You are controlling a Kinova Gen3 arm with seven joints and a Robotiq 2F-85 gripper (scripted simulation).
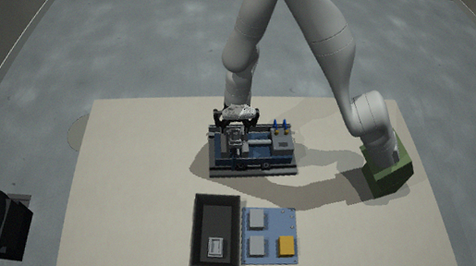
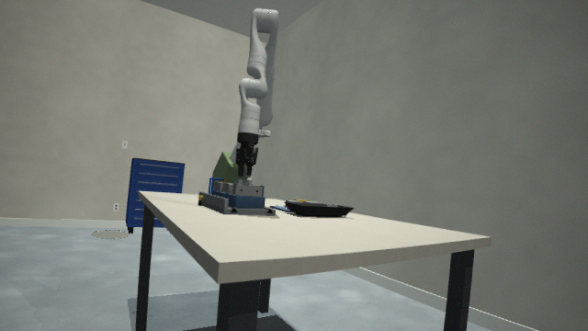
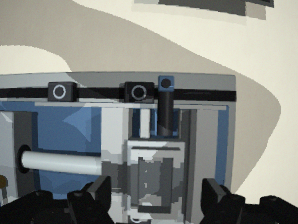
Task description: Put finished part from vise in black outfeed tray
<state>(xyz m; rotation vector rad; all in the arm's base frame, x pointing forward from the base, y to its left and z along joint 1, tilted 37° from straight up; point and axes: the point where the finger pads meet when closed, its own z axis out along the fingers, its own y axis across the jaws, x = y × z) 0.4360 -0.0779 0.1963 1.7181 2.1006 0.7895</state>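
Right now the blue vise is 10 cm below my hand, 6 cm behind it and 1 cm to the right of it. The rest, counted from my hand: yellow block 31 cm to the left, 23 cm behind, 11 cm below; blue plate 27 cm to the left, 18 cm behind, 13 cm below.
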